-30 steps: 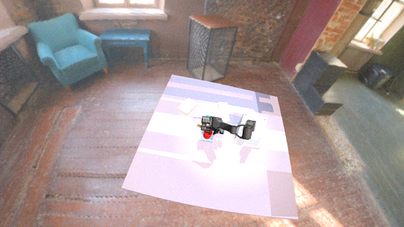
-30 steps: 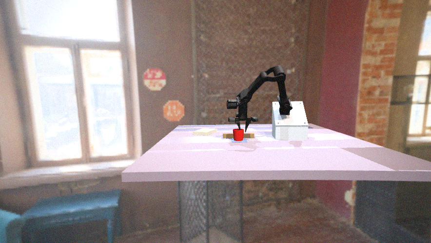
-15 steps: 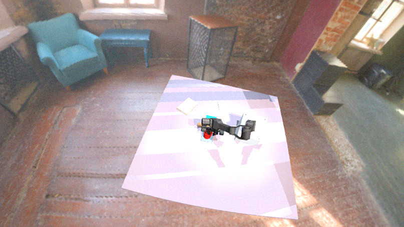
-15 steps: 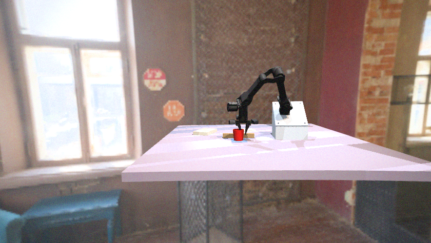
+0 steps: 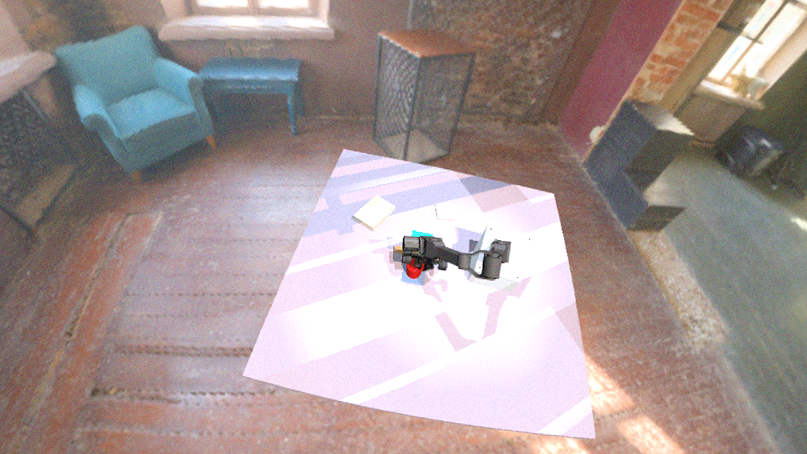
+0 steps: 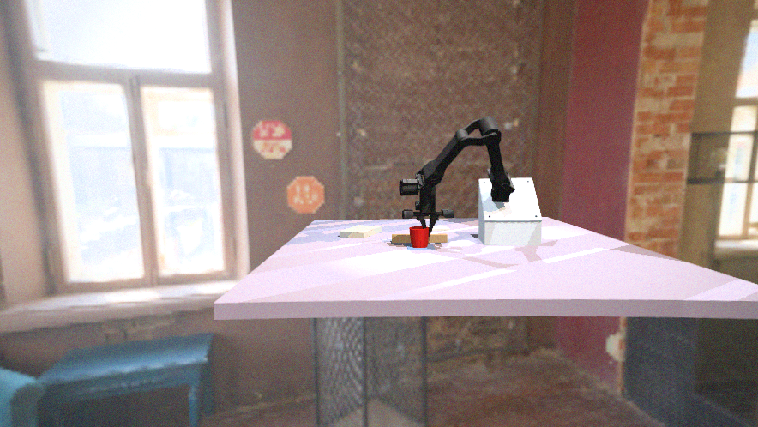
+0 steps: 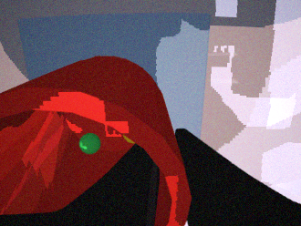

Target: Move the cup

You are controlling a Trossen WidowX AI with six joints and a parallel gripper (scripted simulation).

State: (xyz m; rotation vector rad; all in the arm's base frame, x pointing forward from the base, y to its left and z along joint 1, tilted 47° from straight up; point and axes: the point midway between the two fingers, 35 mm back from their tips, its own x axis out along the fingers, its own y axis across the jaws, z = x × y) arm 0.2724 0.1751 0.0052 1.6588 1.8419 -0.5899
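Now: the yellow marble 20 mm below my gripper tip, 20 mm ahead of it and 10 mm to the left of it. From my gripper tip the other things lie so: green marble 40 mm ahead, 20 mm to the left, 20 mm below; red cup 30 mm ahead; pale blue pad 50 mm below, 30 mm ahead.
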